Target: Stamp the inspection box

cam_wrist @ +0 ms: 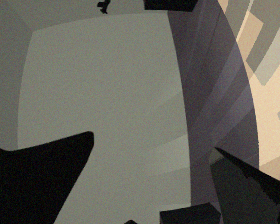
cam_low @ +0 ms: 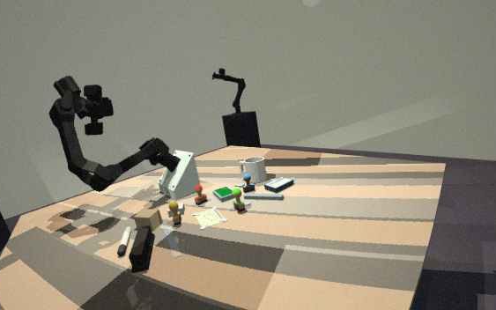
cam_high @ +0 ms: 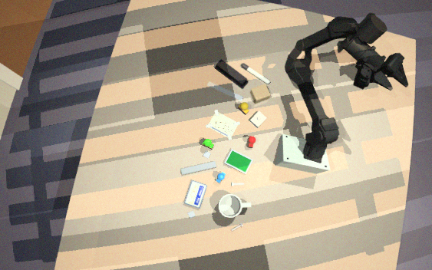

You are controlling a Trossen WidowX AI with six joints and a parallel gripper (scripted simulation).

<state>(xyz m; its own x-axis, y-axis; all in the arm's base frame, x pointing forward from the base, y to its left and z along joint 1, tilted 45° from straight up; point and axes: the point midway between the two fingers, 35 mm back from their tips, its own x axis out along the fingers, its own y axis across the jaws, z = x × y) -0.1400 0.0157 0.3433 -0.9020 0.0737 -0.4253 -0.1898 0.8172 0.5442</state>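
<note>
Now: the green-knobbed stamp 51 cm ahead of my gripper tip, 28 cm to the left of it and 35 cm below it. Also, from my gripper tip: red stamp: 36 cm ahead, 22 cm to the left, 35 cm below; cardboard box: 38 cm ahead, 3 cm to the left, 35 cm below; grey cube: 36 cm ahead, 13 cm to the left, 36 cm below.
</note>
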